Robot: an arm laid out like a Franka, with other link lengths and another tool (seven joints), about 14 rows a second.
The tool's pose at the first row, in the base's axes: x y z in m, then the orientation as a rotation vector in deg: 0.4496, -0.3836, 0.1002, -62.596, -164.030, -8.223
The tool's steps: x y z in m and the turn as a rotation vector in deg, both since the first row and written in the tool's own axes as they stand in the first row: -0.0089, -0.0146, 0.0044, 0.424, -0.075, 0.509; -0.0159, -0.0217, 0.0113, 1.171, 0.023, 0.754; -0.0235, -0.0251, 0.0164, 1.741, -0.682, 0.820; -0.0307, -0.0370, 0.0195, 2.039, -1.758, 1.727; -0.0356, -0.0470, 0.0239, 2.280, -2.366, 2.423; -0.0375, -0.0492, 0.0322, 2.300, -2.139, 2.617; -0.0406, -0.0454, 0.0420, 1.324, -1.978, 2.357; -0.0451, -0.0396, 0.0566, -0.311, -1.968, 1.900; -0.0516, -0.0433, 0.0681, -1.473, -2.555, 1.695; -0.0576, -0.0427, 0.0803, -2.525, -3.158, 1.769; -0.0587, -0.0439, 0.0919, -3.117, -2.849, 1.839; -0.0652, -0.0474, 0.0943, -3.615, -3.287, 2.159; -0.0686, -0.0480, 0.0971, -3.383, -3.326, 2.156; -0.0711, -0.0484, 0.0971, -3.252, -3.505, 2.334; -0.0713, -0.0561, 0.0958, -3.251, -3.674, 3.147
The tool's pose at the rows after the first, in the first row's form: 0.4463, -0.3998, 0.0940, -63.269, -163.692, -7.542; 0.4465, -0.4089, 0.0860, -63.441, -163.274, -6.499; 0.4497, -0.4159, 0.0800, -63.703, -163.701, -5.310; 0.4471, -0.4291, 0.0754, -65.347, -164.005, -4.262; 0.4439, -0.4393, 0.0700, -66.524, -164.034, -3.550; 0.4435, -0.4412, 0.0614, -66.703, -163.713, -3.630; 0.4480, -0.4393, 0.0516, -66.462, -163.996, -5.145; 0.4547, -0.4364, 0.0370, -66.118, -164.682, -7.559; 0.4567, -0.4421, 0.0247, -66.272, -165.596, -8.973; 0.4611, -0.4442, 0.0120, -66.808, -166.318, -10.213; 0.4607, -0.4445, 0.0003, -66.887, -166.132, -11.240; 0.4631, -0.4511, -0.0030, 67.600, 166.394, 11.737; 0.4651, -0.4535, -0.0061, -67.582, -166.410, -11.375; 0.4667, -0.4555, -0.0064, 67.826, 166.276, 11.070; 0.4618, -0.4615, -0.0056, 68.969, 165.686, 10.917
